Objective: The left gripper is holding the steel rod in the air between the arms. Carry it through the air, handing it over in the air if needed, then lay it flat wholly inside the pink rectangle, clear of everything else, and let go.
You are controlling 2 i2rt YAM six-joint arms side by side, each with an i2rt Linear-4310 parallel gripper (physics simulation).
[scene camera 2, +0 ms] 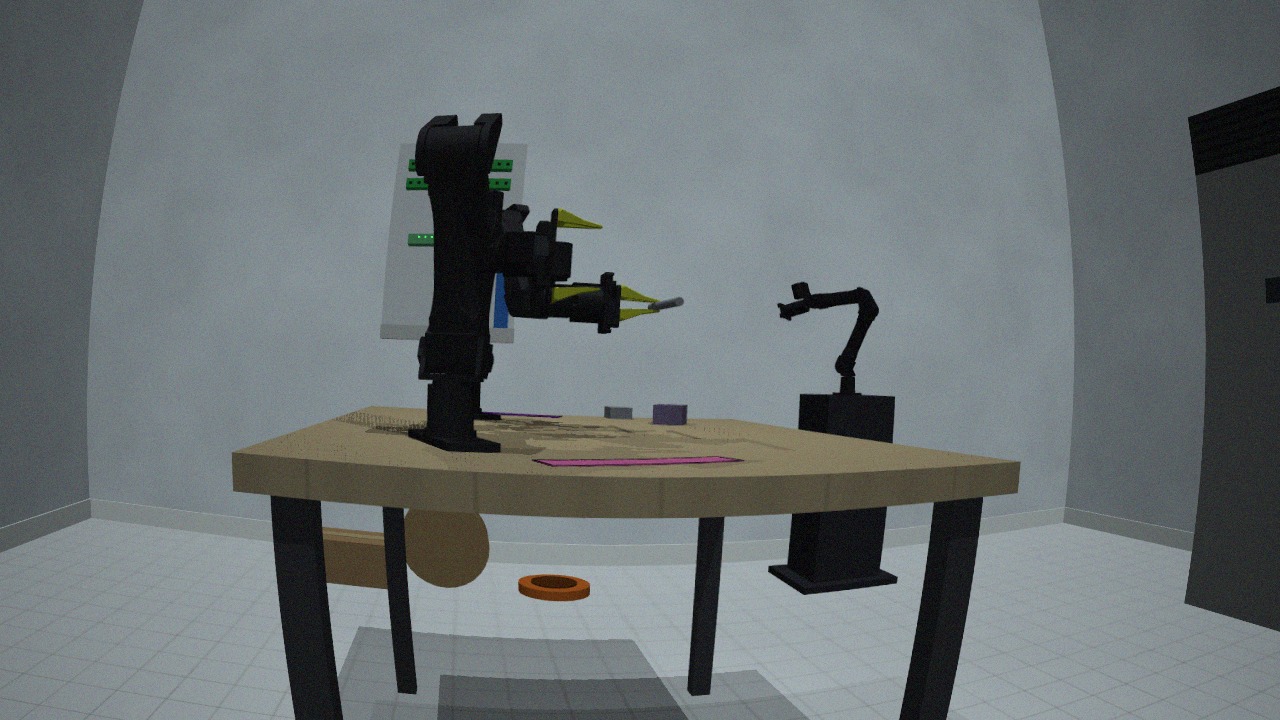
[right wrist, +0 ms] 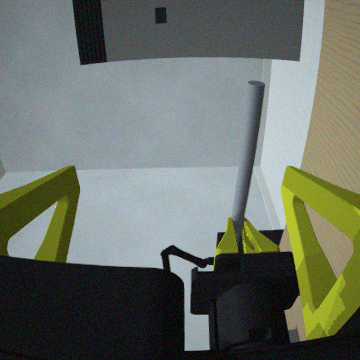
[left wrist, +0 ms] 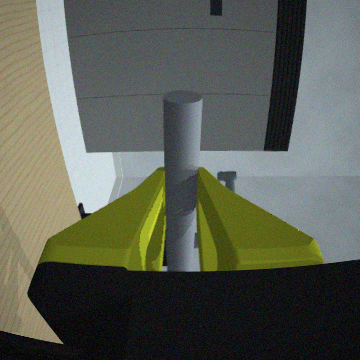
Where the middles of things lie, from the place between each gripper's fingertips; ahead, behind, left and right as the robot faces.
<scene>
The grey steel rod [left wrist: 181,108] is 120 mm ahead of my right hand, 100 mm to the left of it and 60 mm below it. From my right hand the other things lie so: pink rectangle [scene camera 2: 715,459] (10 mm ahead, 360 mm to the right, 270 mm below).
My left gripper is now 60 mm to the left of the grey steel rod. The rest, counted from my left hand: pink rectangle 520 mm to the right, 220 mm below, 120 mm behind.
</scene>
